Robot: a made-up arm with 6 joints.
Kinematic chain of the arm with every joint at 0, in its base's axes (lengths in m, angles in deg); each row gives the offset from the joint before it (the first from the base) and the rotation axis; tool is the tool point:
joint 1: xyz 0 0 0.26 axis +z
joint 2: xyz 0 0 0 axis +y
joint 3: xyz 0 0 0.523 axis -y
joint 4: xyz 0 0 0 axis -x
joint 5: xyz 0.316 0 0 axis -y
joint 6: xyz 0 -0.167 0 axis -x
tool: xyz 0 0 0
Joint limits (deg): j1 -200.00..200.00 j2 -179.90..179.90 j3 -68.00..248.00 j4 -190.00..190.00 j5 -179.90..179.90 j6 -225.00..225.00
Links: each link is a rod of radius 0.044 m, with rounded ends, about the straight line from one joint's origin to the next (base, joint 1, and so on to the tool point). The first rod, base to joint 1, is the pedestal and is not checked.
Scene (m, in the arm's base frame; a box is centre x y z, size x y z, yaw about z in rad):
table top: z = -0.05
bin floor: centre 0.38 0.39 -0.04 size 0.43 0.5 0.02 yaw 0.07
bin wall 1: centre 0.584 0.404 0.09 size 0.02 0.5 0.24 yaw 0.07
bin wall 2: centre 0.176 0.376 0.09 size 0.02 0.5 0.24 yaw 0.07
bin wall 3: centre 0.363 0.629 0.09 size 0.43 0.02 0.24 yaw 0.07
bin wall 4: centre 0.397 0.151 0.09 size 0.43 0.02 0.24 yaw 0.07
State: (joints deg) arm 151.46 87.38 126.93 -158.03 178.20 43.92
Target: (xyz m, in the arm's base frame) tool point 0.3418 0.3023 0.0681
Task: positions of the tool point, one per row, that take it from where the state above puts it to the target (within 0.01 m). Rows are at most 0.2 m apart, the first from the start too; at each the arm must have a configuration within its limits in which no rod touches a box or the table.
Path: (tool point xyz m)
1: -0.7205 0.4368 0.4276
2: -0.6030 0.5960 0.4135
3: -0.4425 0.7091 0.3970
4: -0.2581 0.7647 0.3799
5: -0.0713 0.7590 0.3641
6: 0.0971 0.6962 0.3516
7: 0.2290 0.5876 0.3437
8: 0.3123 0.4498 0.3411
9: 0.3418 0.3023 0.3448
10: 0.3564 0.3132 0.2550
11: 0.3566 0.3133 0.1615
12: 0.3418 0.3023 0.0681

